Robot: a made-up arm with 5 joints. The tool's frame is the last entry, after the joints.
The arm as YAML. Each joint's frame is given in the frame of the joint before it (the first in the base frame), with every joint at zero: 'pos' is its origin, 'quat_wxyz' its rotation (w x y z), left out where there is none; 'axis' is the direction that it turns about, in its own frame. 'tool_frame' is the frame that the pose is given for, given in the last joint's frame.
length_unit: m
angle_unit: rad
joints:
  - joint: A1
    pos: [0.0, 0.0, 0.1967]
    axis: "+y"
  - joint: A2
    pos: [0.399, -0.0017, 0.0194]
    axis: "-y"
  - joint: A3
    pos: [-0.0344, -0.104, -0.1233]
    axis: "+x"
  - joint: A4
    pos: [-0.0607, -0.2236, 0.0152]
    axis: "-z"
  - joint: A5
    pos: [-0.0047, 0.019, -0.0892]
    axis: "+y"
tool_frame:
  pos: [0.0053, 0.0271, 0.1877]
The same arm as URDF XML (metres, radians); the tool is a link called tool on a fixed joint. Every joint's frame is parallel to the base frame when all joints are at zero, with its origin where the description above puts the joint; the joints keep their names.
<robot name="arm">
  <joint name="tool_joint" type="fixed">
    <parent link="link5"/>
    <child link="tool"/>
    <origin xyz="0.0053 0.0271 0.1877"/>
  </joint>
  <joint name="A5" type="continuous">
    <parent link="link4"/>
    <child link="link5"/>
    <origin xyz="-0.0047 0.0190 -0.0892"/>
    <axis xyz="0 1 0"/>
  </joint>
  <joint name="A4" type="continuous">
    <parent link="link3"/>
    <child link="link4"/>
    <origin xyz="-0.0607 -0.2236 0.0152"/>
    <axis xyz="0 0 -1"/>
  </joint>
  <joint name="A3" type="continuous">
    <parent link="link2"/>
    <child link="link3"/>
    <origin xyz="-0.0344 -0.1040 -0.1233"/>
    <axis xyz="1 0 0"/>
  </joint>
  <joint name="A2" type="continuous">
    <parent link="link1"/>
    <child link="link2"/>
    <origin xyz="0.3990 -0.0017 0.0194"/>
    <axis xyz="0 -1 0"/>
  </joint>
  <joint name="A1" type="continuous">
    <parent link="base_link"/>
    <child link="link1"/>
    <origin xyz="0.0000 0.0000 0.1967"/>
    <axis xyz="0 1 0"/>
  </joint>
  <link name="base_link"/>
  <link name="link1"/>
  <link name="link2"/>
  <link name="link3"/>
  <link name="link4"/>
  <link name="link5"/>
  <link name="tool"/>
</robot>

